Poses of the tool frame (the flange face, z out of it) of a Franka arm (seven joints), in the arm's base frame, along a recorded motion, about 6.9 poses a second.
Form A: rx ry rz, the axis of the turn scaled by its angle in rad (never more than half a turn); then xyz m.
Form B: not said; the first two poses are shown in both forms.
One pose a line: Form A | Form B
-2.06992 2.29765 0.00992 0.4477 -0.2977 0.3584 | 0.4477 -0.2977 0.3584 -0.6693 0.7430 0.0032 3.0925
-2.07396 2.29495 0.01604 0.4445 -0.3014 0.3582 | 0.4445 -0.3014 0.3582 -0.6705 0.7419 0.0052 3.0933
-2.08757 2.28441 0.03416 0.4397 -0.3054 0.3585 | 0.4397 -0.3054 0.3585 -0.6745 0.7382 0.0110 3.0948
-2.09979 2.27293 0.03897 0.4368 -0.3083 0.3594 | 0.4368 -0.3083 0.3594 -0.6785 0.7345 0.0126 3.0946
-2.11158 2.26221 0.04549 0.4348 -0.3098 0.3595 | 0.4348 -0.3098 0.3595 -0.6823 0.7309 0.0147 3.0949
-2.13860 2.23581 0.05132 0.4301 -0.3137 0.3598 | 0.4301 -0.3137 0.3598 -0.6911 0.7225 0.0166 3.0944
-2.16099 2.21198 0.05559 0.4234 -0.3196 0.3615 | 0.4234 -0.3196 0.3615 -0.6987 0.7152 0.0180 3.0929
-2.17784 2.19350 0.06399 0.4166 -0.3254 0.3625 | 0.4166 -0.3254 0.3625 -0.7044 0.7095 0.0207 3.0917
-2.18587 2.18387 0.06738 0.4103 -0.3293 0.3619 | 0.4103 -0.3293 0.3619 -0.7073 0.7066 0.0218 3.0906
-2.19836 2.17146 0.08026 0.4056 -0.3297 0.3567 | 0.4056 -0.3297 0.3567 -0.7112 0.7025 0.0260 3.0910
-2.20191 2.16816 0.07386 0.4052 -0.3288 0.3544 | 0.4052 -0.3288 0.3544 -0.7123 0.7014 0.0239 3.0911
